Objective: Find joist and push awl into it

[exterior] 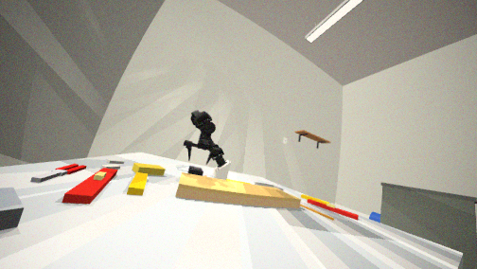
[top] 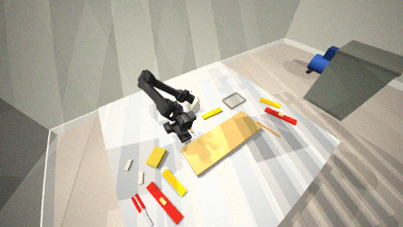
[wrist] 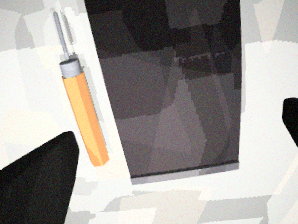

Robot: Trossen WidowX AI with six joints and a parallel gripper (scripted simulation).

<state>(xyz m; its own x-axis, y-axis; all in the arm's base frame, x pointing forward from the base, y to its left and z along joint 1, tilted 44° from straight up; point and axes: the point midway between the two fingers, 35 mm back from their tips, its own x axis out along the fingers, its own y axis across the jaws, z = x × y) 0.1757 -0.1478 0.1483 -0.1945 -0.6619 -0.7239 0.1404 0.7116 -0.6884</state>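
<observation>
My gripper tip is 10 mm past the stud finder and 70 mm above it. Round my gripper tip: awl: 10 mm ahead, 70 mm to the left, 80 mm below; orange pencil: 350 mm ahead, 470 mm to the left, 80 mm below; grey-framed tray: 10 mm ahead, 510 mm to the left, 70 mm below.
</observation>
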